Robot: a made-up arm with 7 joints. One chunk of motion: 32 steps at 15 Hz.
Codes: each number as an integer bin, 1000 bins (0 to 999) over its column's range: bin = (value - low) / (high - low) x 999, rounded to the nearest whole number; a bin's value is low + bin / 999 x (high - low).
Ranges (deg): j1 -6..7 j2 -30..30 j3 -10..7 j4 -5..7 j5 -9..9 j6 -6..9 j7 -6..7
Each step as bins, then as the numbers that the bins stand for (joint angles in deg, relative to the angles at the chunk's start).
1 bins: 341 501 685 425 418 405 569
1 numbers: -1.56 0.09 1.66 0.11 -1.47 0.08 1.40
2 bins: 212 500 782 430 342 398 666
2 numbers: -3.24 0.03 3.31 0.17 -2.84 -0.02 2.67
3 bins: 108 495 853 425 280 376 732
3 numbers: -4.59 -0.27 4.52 0.11 -3.95 -0.35 3.53
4 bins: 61 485 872 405 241 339 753
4 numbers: -5.21 -0.87 4.84 -0.14 -4.66 -0.91 3.80
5 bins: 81 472 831 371 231 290 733
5 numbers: -4.95 -1.65 4.14 -0.54 -4.84 -1.65 3.54
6 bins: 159 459 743 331 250 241 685
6 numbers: -3.93 -2.43 2.64 -1.02 -4.50 -2.38 2.91
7 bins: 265 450 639 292 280 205 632
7 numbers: -2.55 -2.97 0.87 -1.49 -3.95 -2.92 2.22
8 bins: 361 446 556 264 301 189 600
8 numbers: -1.30 -3.21 -0.54 -1.83 -3.58 -3.16 1.81
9 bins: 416 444 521 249 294 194 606
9 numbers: -0.59 -3.33 -1.13 -2.01 -3.70 -3.09 1.89
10 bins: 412 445 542 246 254 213 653
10 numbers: -0.64 -3.27 -0.78 -2.05 -4.42 -2.80 2.50
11 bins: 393 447 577 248 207 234 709
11 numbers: -0.89 -3.15 -0.18 -2.02 -5.27 -2.49 3.23
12 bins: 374 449 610 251 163 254 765
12 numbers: -1.13 -3.03 0.38 -1.98 -6.06 -2.19 3.95
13 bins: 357 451 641 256 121 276 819
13 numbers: -1.35 -2.91 0.91 -1.92 -6.82 -1.86 4.66
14 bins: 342 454 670 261 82 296 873
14 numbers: -1.55 -2.73 1.40 -1.86 -7.52 -1.56 5.36
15 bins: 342 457 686 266 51 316 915
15 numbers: -1.55 -2.55 1.67 -1.80 -8.08 -1.26 5.91
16 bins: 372 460 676 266 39 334 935
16 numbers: -1.16 -2.37 1.50 -1.80 -8.30 -0.98 6.17
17 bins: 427 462 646 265 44 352 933
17 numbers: -0.44 -2.25 0.99 -1.82 -8.21 -0.71 6.14
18 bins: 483 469 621 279 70 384 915
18 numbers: 0.29 -1.83 0.57 -1.65 -7.74 -0.23 5.91
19 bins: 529 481 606 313 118 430 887
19 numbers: 0.88 -1.11 0.31 -1.24 -6.87 0.46 5.54
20 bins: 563 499 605 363 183 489 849
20 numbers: 1.33 -0.03 0.30 -0.64 -5.70 1.34 5.05
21 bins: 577 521 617 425 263 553 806
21 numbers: 1.51 1.29 0.50 0.11 -4.26 2.30 4.49
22 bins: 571 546 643 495 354 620 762
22 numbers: 1.43 2.79 0.94 0.95 -2.62 3.31 3.92
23 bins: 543 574 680 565 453 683 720
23 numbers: 1.07 4.47 1.57 1.79 -0.84 4.26 3.37
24 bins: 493 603 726 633 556 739 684
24 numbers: 0.42 6.22 2.35 2.60 1.02 5.10 2.90
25 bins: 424 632 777 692 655 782 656
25 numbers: -0.48 7.96 3.22 3.31 2.80 5.74 2.54
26 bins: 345 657 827 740 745 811 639
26 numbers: -1.51 9.46 4.07 3.89 4.42 6.18 2.32
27 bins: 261 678 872 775 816 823 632
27 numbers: -2.60 10.72 4.84 4.31 5.70 6.36 2.22
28 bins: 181 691 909 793 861 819 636
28 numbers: -3.64 11.50 5.47 4.53 6.51 6.30 2.28
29 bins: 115 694 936 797 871 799 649
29 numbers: -4.50 11.68 5.93 4.57 6.69 6.00 2.45
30 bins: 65 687 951 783 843 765 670
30 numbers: -5.15 11.26 6.18 4.41 6.19 5.49 2.72
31 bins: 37 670 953 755 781 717 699
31 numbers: -5.52 10.24 6.22 4.07 5.07 4.77 3.10
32 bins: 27 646 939 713 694 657 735
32 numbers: -5.65 8.80 5.98 3.56 3.50 3.86 3.56
